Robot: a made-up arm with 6 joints. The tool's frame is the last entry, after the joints. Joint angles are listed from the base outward. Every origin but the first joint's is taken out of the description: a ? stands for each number. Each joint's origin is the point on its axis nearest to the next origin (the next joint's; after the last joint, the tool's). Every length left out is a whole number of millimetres.
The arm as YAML. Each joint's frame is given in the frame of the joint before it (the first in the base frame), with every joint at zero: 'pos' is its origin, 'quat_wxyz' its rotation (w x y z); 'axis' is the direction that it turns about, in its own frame. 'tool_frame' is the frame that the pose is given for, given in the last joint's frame.
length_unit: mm
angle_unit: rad
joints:
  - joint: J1
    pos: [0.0, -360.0, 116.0]
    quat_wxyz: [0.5, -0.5, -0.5, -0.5]
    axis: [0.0, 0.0, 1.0]
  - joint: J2
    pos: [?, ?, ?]
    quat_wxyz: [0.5, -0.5, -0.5, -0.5]
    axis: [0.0, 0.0, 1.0]
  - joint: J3
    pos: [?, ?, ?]
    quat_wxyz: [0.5, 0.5, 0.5, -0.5]
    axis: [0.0, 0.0, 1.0]
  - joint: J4
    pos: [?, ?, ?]
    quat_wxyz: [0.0, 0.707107, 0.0, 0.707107]
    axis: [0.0, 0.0, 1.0]
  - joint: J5
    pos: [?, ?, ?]
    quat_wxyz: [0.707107, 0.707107, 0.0, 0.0]
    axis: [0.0, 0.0, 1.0]
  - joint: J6
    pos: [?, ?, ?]
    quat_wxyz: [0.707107, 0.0, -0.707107, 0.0]
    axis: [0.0, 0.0, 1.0]
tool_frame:
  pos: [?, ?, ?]
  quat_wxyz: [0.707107, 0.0, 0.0, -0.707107]
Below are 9 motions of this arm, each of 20 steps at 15 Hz.
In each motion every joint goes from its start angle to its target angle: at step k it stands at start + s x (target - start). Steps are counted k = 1, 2, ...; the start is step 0. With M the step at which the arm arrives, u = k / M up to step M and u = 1 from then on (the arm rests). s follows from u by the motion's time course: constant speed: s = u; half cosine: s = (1 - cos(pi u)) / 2; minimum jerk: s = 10 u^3 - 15 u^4 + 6 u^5.
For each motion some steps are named. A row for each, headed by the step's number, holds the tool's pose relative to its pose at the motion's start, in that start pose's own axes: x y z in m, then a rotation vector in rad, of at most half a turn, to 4 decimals.
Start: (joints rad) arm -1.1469 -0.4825 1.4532 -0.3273 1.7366 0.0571
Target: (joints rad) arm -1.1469 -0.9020 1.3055 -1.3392 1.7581 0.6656
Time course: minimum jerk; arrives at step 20
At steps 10, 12, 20:
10: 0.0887 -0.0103 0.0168 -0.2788 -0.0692 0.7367
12: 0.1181 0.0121 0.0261 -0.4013 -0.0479 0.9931
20: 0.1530 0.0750 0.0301 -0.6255 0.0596 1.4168

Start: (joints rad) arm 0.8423 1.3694 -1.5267 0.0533 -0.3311 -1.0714
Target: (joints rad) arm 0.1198 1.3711 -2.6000 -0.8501 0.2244 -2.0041
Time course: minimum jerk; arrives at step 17
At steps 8, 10, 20:
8: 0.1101 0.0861 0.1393 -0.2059 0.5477 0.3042
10: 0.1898 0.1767 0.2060 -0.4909 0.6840 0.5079
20: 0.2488 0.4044 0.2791 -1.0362 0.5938 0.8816

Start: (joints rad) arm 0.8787 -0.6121 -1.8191 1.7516 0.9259 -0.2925
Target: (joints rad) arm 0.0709 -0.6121 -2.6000 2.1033 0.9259 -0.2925
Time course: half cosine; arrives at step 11
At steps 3, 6, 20:
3: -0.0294 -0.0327 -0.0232 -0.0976 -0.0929 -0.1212
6: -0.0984 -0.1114 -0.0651 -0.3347 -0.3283 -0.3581
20: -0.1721 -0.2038 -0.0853 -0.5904 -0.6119 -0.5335

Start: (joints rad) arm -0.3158 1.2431 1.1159 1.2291 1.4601 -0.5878
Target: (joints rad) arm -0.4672 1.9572 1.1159 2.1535 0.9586 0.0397
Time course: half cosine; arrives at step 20
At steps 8, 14, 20:
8: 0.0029 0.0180 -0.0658 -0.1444 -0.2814 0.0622
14: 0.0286 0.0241 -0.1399 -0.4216 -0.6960 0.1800
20: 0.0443 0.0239 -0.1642 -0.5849 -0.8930 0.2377

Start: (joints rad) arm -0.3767 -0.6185 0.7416 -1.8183 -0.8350 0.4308
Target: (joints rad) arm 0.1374 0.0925 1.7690 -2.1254 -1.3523 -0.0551
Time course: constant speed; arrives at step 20
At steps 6, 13, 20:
6: -0.0781 -0.0080 -0.0349 -0.2183 -0.3987 -0.3446
13: -0.1173 -0.0527 -0.0879 -0.4972 -0.9269 -0.5913
20: -0.1102 -0.1626 -0.1020 -0.7304 -1.5104 -0.5854

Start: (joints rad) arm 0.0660 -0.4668 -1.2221 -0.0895 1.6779 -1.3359
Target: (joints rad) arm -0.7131 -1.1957 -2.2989 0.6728 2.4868 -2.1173
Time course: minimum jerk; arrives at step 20
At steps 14, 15, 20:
14: -0.0844 0.4597 -0.2373 -1.2334 -0.1813 -1.7861
15: -0.0688 0.4723 -0.2770 -1.3254 -0.2115 -1.8756
20: -0.0449 0.4839 -0.3477 -1.4836 -0.2731 -2.0158

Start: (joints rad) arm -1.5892 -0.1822 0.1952 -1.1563 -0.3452 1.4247
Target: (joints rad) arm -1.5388 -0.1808 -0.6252 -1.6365 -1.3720 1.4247
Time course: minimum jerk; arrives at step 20
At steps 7, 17, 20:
7: -0.0032 0.0154 -0.0117 -0.0354 -0.1321 0.0011
17: -0.0359 0.0770 -0.0391 -0.1171 -0.3856 -0.2661
20: -0.0372 0.0796 -0.0396 -0.1198 -0.3871 -0.2806

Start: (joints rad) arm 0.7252 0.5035 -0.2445 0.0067 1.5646 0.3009
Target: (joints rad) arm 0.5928 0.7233 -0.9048 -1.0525 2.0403 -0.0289
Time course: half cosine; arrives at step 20
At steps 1, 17, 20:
1: 0.0000 0.0003 0.0007 -0.0037 0.0031 0.0056
17: 0.0395 0.1658 0.1002 -0.8659 0.6632 0.6259
20: 0.0422 0.1835 0.1009 -0.9313 0.7066 0.6465

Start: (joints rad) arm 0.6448 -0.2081 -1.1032 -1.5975 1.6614 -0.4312
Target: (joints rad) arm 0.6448 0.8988 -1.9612 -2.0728 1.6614 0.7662
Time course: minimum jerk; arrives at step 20
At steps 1, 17, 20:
1: 0.0005 0.0000 0.0003 -0.0015 0.0004 0.0024
17: 0.2835 0.2760 -0.0977 -0.8271 1.2498 1.3229
20: 0.2856 0.2793 -0.1107 -0.8259 1.3014 1.3304

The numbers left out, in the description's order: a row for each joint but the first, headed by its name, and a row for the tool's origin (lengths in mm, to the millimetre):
J2: 79.0 446.0 0.0
J3: 33.0 0.0 0.0
J4: -99.0 -12.0 0.0
J5: 37.0 -124.0 0.0
J6: -56.0 94.0 0.0
tool: -202.0 87.0 0.0

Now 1 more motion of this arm.
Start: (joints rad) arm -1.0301 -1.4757 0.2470 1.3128 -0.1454 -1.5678
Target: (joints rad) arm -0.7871 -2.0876 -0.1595 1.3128 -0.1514 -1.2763
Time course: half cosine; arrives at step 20
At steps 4, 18, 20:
4: 0.0039 -0.0040 -0.0153 0.0625 -0.0571 0.0406
18: 0.1074 0.0218 -0.1032 0.5387 -0.6702 0.4368
20: 0.1114 0.0237 -0.1035 0.5488 -0.6895 0.4478

